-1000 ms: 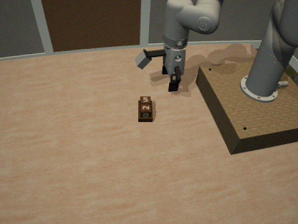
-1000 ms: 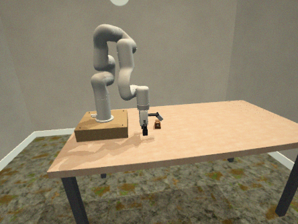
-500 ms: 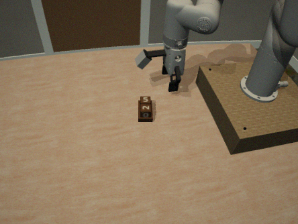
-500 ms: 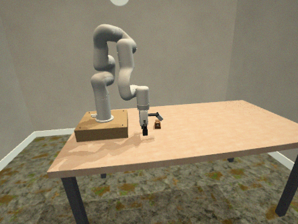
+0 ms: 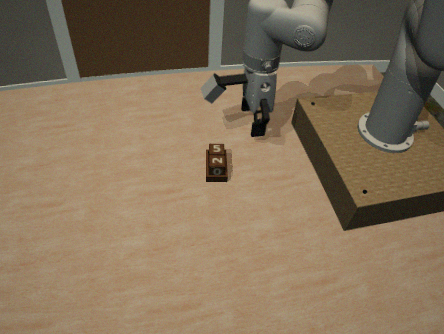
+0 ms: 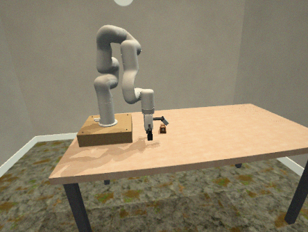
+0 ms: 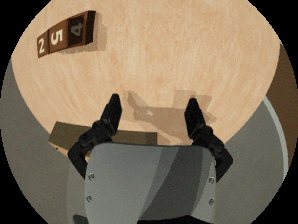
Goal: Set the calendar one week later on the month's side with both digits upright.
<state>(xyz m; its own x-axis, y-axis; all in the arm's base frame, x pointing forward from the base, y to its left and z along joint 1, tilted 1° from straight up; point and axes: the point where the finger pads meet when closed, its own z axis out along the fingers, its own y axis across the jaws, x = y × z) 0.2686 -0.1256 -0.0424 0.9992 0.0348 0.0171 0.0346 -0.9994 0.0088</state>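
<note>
My hand is 130 mm to the right of the cube, 100 mm short of it and 10 mm above it. Also, from my hand: brown tray 110 mm to the left, 100 mm ahead, 20 mm below.
</note>
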